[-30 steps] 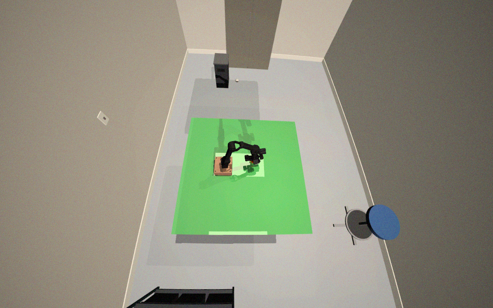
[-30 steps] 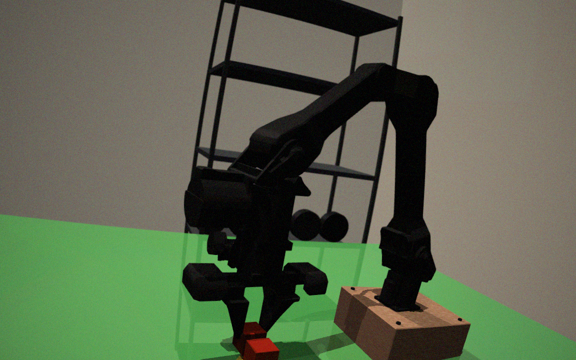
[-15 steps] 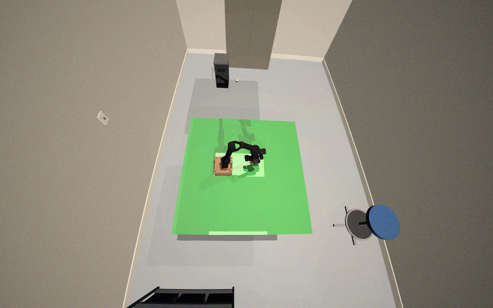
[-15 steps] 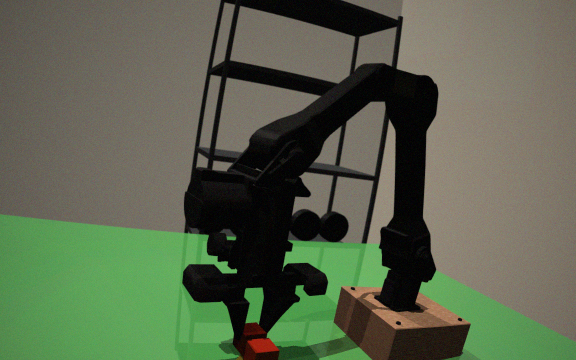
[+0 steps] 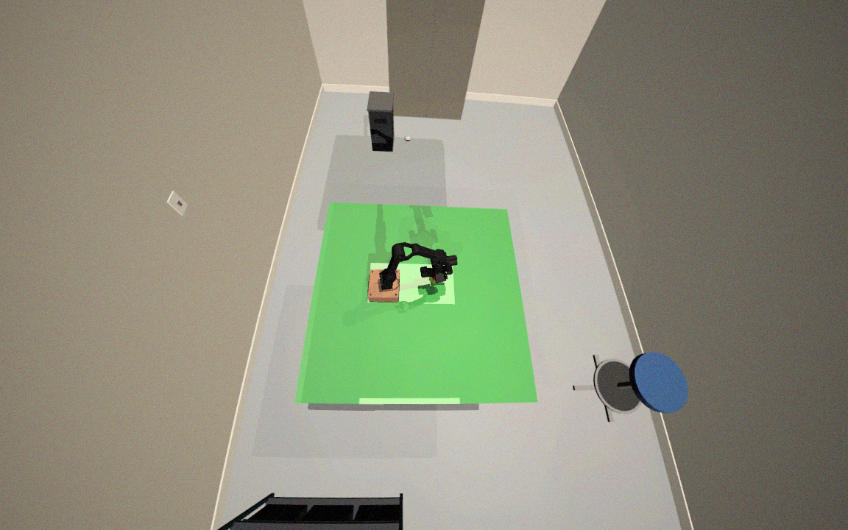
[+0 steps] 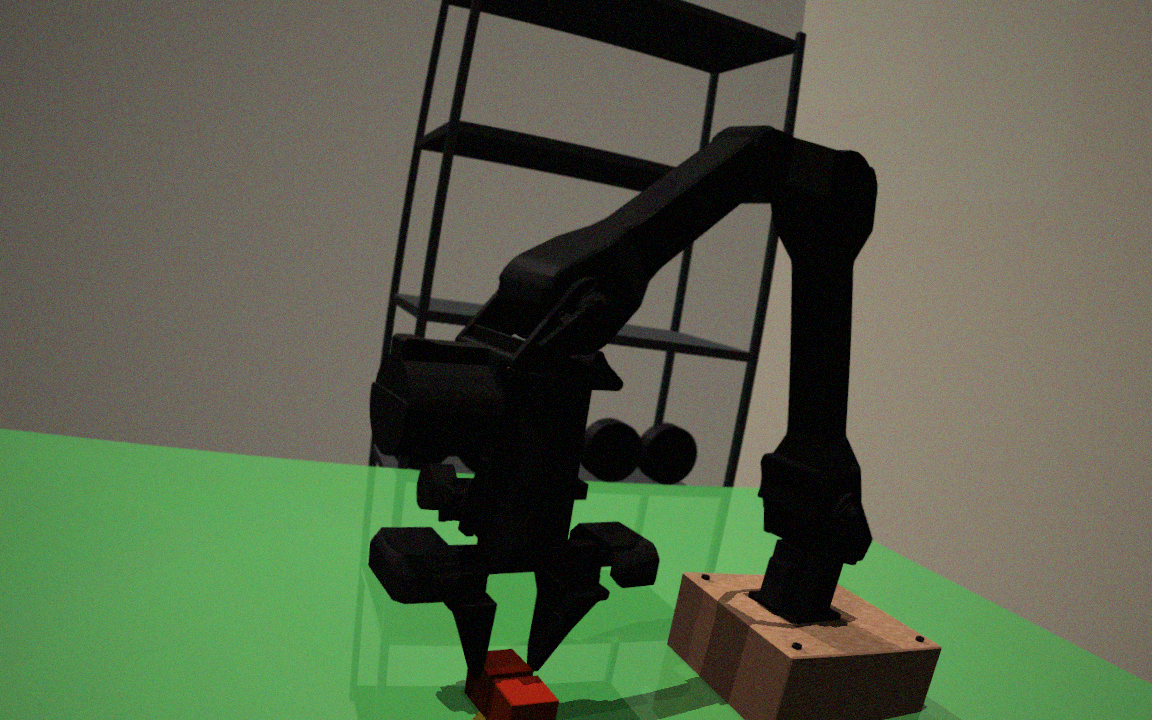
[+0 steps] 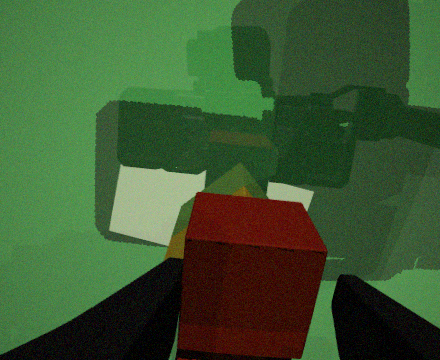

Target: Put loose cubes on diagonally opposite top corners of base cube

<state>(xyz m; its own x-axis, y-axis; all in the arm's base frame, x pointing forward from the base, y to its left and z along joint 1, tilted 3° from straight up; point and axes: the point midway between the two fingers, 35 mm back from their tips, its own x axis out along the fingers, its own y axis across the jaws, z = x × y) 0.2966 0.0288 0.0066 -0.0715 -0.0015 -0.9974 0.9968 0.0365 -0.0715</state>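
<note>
The yellow cube lies 4 cm below my gripper tip and 2 cm to the left of it.
</note>
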